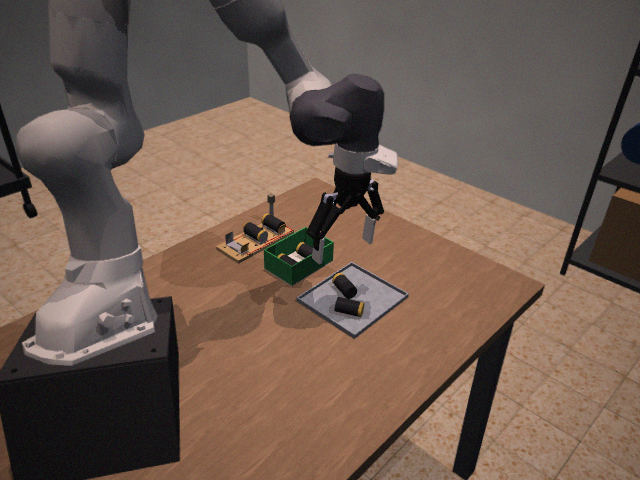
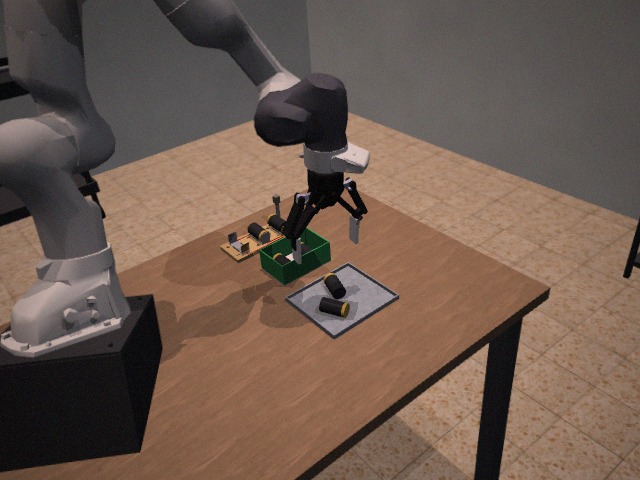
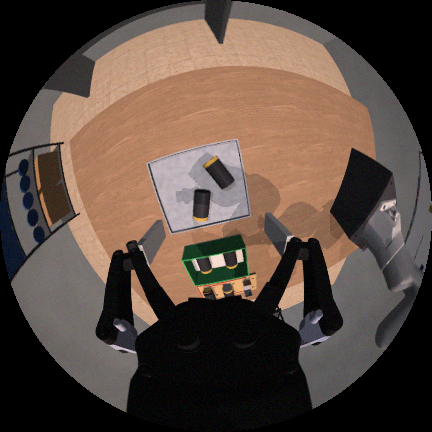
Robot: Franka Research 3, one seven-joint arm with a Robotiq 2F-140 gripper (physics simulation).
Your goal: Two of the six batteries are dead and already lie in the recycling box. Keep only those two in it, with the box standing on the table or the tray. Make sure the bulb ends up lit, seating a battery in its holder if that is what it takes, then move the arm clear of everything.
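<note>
My gripper (image 1: 343, 240) (image 2: 325, 240) (image 3: 213, 225) is open and empty, above the table near the box and tray. The green recycling box (image 1: 310, 269) (image 2: 309, 267) (image 3: 215, 246) stands on the table and holds two black batteries (image 3: 205, 264) (image 3: 231, 259). On the grey tray (image 1: 382, 294) (image 2: 369, 294) (image 3: 170, 175) lie one battery (image 1: 345, 285) (image 2: 334, 286) (image 3: 219, 173) and another (image 1: 348, 306) (image 2: 333, 306) (image 3: 201, 204). The holder board (image 1: 232, 253) bears two batteries (image 1: 254, 231) (image 1: 273, 223); its near-left holder (image 1: 237, 245) is empty. The bulb post (image 1: 270, 198) (image 2: 276, 198) has a dark, unlit head.
The box stands between the board and the tray, close to both. The robot's base block (image 1: 93, 413) (image 2: 67, 413) (image 3: 360, 187) stands at one side of the wooden table (image 1: 289, 392) (image 2: 268, 382). A shelf unit (image 1: 602, 162) stands beyond the table on the floor.
</note>
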